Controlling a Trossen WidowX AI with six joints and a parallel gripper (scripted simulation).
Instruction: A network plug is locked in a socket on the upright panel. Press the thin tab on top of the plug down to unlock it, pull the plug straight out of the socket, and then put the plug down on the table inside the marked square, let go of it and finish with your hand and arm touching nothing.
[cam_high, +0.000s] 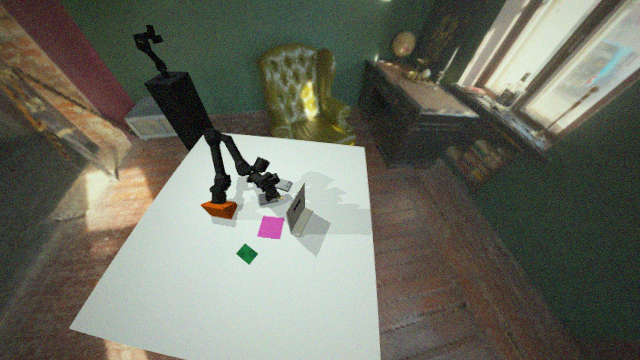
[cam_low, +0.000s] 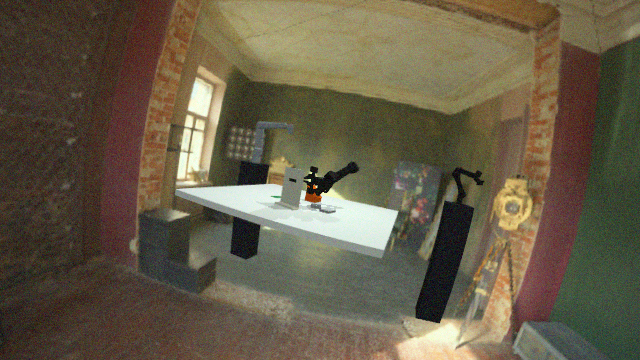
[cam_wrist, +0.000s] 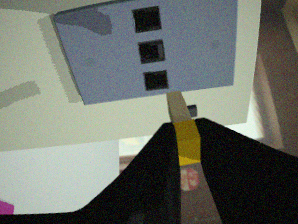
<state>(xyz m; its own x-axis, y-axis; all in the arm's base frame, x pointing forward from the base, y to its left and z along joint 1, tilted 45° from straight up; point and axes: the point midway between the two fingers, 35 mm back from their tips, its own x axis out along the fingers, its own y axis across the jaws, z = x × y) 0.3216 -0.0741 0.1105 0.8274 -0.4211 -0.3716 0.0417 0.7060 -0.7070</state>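
My gripper tip is now 180 mm above the magenta square, 80 mm to the left of it and 60 mm past it. Also, from my gripper tip: upright grey panel (90 mm ahead, 70 mm below, 30 mm to the right).
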